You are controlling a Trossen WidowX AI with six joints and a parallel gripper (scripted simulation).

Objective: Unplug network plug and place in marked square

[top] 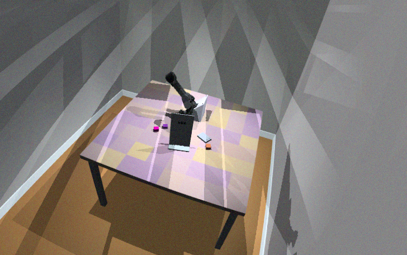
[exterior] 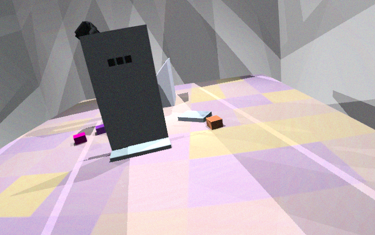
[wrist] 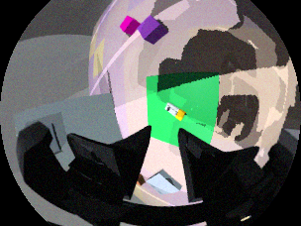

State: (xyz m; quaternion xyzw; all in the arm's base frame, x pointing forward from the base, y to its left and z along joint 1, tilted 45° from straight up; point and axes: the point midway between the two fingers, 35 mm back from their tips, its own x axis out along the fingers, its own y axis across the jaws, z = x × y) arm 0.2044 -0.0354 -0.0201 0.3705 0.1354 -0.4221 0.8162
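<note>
Now: the network plug 10 mm ahead of my gripper tip, 10 mm to the right of it and 40 mm below it. Round my gripper tip: purple cube 40 mm ahead, 160 mm to the right, 30 mm below; flat light-grey block 10 mm ahead, 200 mm to the left, 40 mm below; green mark 10 mm ahead, 10 mm to the right, 40 mm below.
</note>
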